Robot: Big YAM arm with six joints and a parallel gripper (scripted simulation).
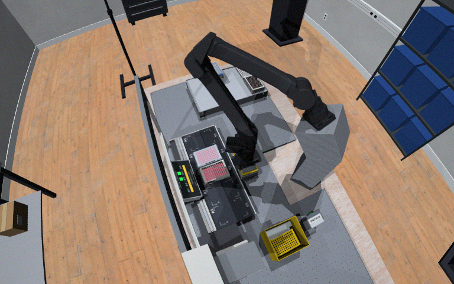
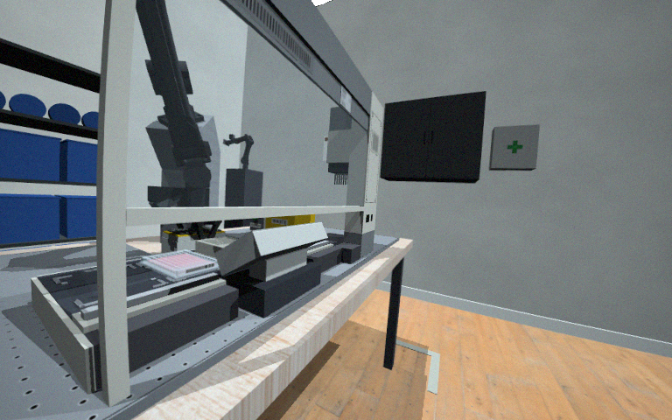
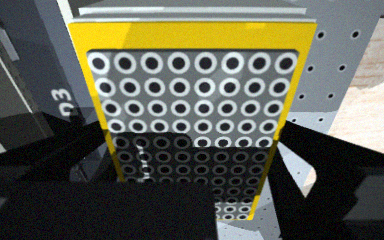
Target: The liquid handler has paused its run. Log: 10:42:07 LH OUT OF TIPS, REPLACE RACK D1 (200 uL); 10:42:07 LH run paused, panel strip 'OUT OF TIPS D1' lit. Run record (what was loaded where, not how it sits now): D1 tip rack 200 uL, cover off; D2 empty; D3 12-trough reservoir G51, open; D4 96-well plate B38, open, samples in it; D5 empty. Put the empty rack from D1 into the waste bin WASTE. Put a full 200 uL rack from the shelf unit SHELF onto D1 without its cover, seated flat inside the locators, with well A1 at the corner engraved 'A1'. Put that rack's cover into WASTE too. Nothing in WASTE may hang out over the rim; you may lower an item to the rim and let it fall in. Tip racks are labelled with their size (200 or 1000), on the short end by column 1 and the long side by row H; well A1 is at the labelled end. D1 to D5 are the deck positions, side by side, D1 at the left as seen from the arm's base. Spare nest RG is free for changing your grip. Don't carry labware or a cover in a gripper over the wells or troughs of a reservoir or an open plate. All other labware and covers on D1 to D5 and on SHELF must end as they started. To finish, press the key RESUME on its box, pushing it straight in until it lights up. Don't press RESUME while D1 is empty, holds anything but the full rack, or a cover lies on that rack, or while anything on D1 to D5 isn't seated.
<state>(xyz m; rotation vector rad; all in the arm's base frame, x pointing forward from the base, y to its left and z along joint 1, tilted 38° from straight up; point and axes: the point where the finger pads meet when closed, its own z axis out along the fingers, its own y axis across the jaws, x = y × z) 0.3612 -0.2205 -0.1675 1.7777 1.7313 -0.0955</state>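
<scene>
The spare nest is 50 mm below my hand. From my hand the other things lie so: clear tip-rack cover 350 mm to the left, 40 mm ahead, 10 mm below; then pink plate 150 mm ahead, 130 mm to the right; then frame bar 350 mm ahead, 110 mm above.
</scene>
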